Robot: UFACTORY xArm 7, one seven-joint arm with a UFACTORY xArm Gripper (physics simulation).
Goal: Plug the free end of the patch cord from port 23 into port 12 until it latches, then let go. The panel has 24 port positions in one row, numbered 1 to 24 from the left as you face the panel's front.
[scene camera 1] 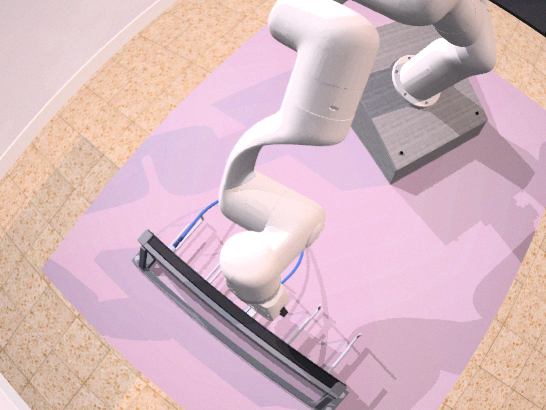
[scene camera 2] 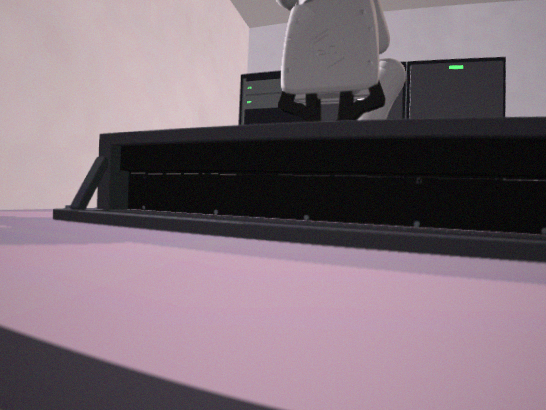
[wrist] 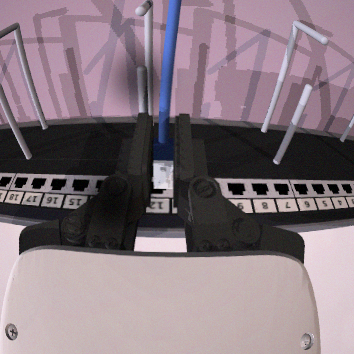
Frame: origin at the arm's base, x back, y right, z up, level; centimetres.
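Seen in the pictures: gripper, fingertip midpoint: (wrist: 163,133); arm's base, origin of the base link: (scene camera 1: 416,81).
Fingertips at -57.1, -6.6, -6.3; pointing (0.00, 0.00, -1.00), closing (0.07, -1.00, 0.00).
Pixels of each thing's top centre, then the offset from my fingertips to it, as dx, dy, dz. "spot": a spot on its surface instead.
- patch panel, middle of its top: (wrist: 135,201) (scene camera 2: 311,133) (scene camera 1: 246,303) -2.3, +1.2, +3.0
- blue patch cord, surface spot: (wrist: 170,60) spot: +3.9, +0.0, -0.9
- dark blue boot, middle of its top: (wrist: 162,155) -1.0, -0.1, +0.7
- clear plug, middle of its top: (wrist: 162,178) -2.5, -0.2, +1.1
- port 12, surface spot: (wrist: 161,191) spot: -4.6, -0.3, +0.5
- end, middle of its top: (scene camera 1: 177,241) -2.8, +19.5, +1.1
- post, surface spot: (wrist: 149,60) spot: +2.1, +1.3, -5.3
The patch panel (scene camera 1: 240,316) (scene camera 2: 300,131) (wrist: 240,159) has a row of ports with number labels, seen upside down in the wrist view. The blue patch cord (scene camera 1: 295,269) (wrist: 170,60) ends in a dark blue boot (wrist: 163,150) and a clear plug (wrist: 162,172). My gripper (scene camera 2: 329,107) (wrist: 163,133) is shut on this plug, one black finger on each side. The plug lies over port 12 (wrist: 161,191), above label 12, and a dark strip of the opening shows at its edge. How deep it sits cannot be told. The cord's other end (scene camera 1: 178,242) is at the panel's far-left end in scene camera 1.
Thin white cable-guide posts (scene camera 1: 306,321) (wrist: 291,75) stand out from the panel on both sides of my fingers. One post (wrist: 149,60) is close to the left finger and cord. The grey base block (scene camera 1: 425,135) stands behind. Dark cabinets (scene camera 2: 457,90) show at the back.
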